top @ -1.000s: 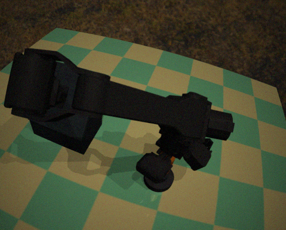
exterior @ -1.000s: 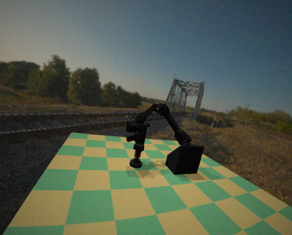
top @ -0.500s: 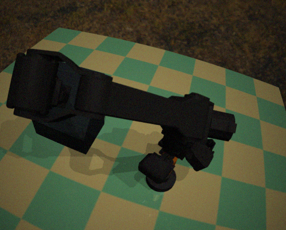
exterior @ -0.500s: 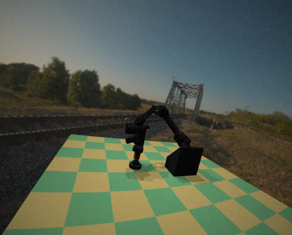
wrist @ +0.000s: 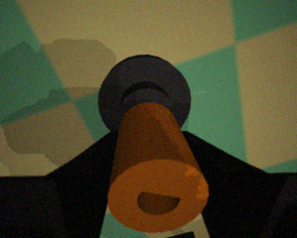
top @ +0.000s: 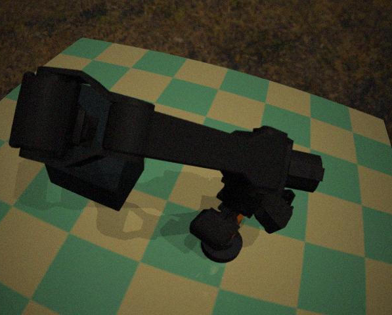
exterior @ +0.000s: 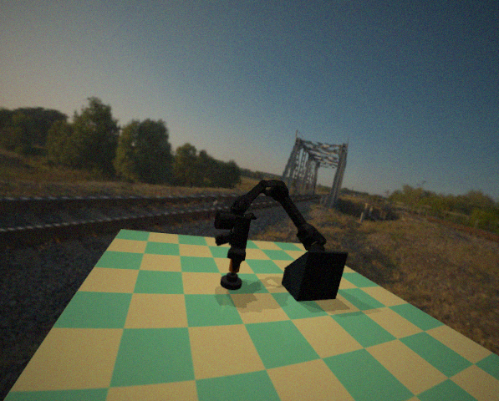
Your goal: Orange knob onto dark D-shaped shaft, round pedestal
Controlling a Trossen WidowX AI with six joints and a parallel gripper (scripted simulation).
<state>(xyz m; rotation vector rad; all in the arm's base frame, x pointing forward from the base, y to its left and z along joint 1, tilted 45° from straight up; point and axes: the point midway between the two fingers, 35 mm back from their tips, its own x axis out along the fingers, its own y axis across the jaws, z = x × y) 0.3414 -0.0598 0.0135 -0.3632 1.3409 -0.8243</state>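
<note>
Right now my gripper tip is 20 mm below the orange knob. Also, from my gripper tip: dark round pedestal (40 mm below).
</note>
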